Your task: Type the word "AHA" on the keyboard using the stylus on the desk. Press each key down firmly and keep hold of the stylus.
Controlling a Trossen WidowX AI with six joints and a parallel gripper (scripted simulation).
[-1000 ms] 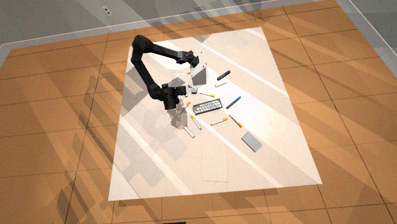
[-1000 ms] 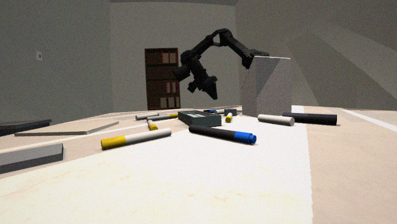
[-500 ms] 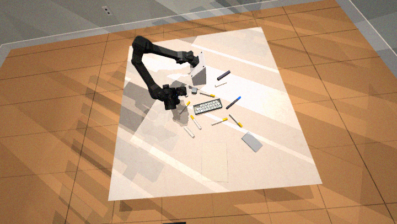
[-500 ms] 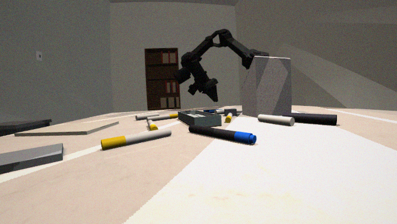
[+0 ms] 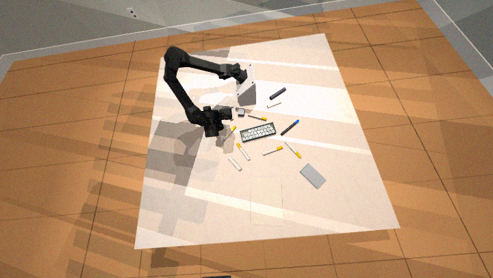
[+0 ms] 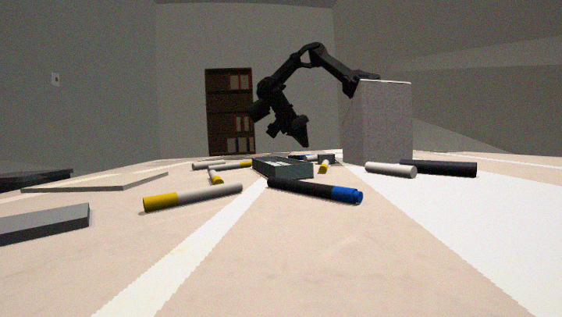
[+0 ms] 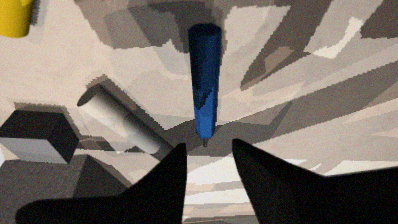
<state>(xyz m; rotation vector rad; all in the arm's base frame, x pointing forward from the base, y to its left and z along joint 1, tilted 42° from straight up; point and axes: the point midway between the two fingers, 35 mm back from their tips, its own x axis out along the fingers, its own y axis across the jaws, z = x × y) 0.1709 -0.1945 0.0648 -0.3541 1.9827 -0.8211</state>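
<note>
My gripper tip is 30 mm above the stylus and 20 mm past it. From my gripper tip the other things lie so: flat grey slab: 470 mm to the left, 440 mm ahead, 40 mm below; then flat white pad: 520 mm ahead, 200 mm to the left, 40 mm below.
</note>
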